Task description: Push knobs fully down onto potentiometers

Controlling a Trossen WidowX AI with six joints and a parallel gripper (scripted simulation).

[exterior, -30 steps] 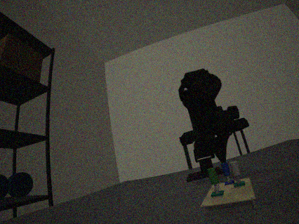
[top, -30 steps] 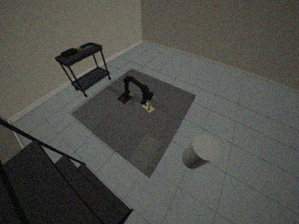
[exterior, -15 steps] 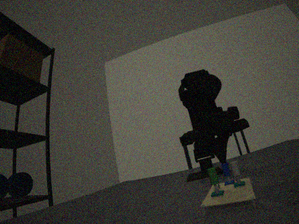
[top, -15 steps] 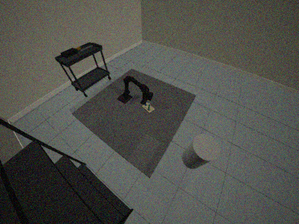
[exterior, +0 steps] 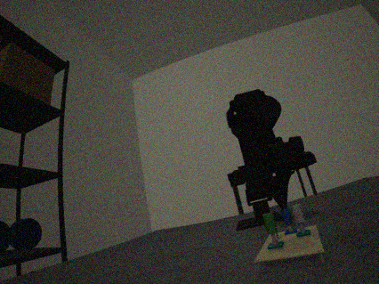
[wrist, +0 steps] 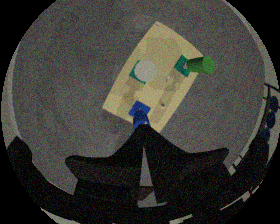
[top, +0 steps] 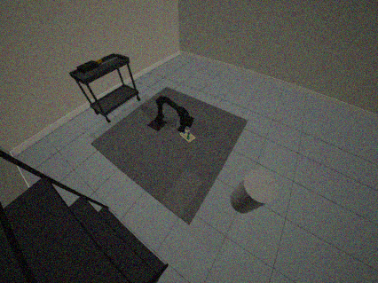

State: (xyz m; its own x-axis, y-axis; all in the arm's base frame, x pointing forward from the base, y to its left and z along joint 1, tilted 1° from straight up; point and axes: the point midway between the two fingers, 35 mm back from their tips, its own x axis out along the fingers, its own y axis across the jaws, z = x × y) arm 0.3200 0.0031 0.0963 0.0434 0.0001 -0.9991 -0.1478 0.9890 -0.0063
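My gripper tip is 10 mm above the blue knob. The rest, counted from my gripper tip: green knob 80 mm ahead, 50 mm to the right, 10 mm below.
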